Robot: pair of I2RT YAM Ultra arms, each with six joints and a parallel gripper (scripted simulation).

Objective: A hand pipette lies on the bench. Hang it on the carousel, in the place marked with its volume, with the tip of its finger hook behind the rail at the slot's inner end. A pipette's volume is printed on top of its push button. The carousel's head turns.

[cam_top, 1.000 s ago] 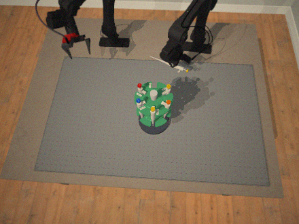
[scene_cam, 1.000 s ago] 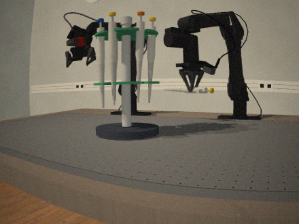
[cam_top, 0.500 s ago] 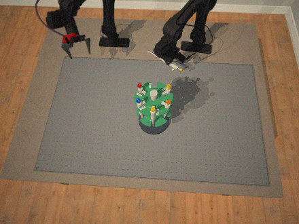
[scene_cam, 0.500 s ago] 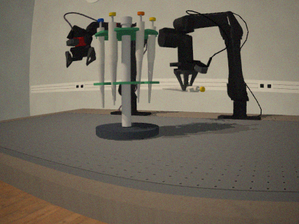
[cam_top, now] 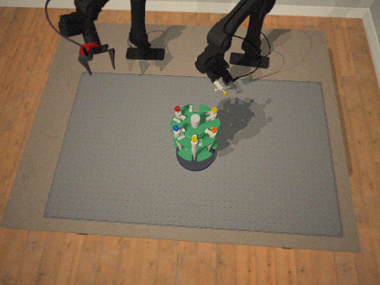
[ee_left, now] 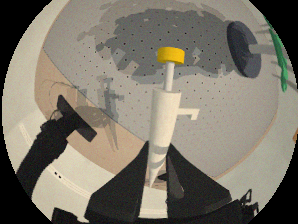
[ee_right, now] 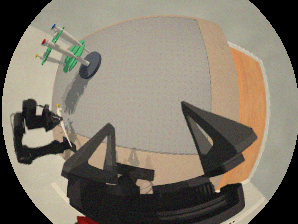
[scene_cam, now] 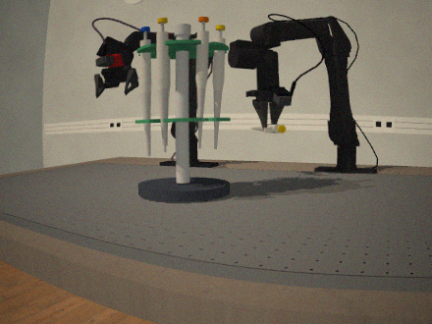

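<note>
Right now the pipette is 2 cm to the right of my left hand and 1 cm behind it.
</note>
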